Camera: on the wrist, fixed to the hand. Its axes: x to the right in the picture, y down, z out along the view.
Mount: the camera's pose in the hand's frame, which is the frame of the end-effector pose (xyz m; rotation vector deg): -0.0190 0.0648 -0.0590 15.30 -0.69 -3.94
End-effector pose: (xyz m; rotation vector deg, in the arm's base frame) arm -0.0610 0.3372 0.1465 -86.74 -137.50 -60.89
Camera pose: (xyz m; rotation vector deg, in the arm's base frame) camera -0.0133 0.3036 0.2146 -77.97 -143.10 -40.62
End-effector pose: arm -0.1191 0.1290 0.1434 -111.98 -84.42 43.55
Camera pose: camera -0.0387 0.0896 0.1379 -97.06 -78.00 50.98
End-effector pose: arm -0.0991 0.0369 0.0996 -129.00 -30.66 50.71
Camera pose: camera -0.0616 -0.0445 0.0959 -113.25 -26.76 50.44
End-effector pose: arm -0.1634 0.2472 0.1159 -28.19 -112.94 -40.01
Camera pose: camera -0.0773 0.2566 0.1391 -15.36 -118.16 -26.63
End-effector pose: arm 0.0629 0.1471 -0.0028 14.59 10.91 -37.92
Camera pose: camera 0.0833 0.2246 -0.0430 28.77 5.67 -43.39
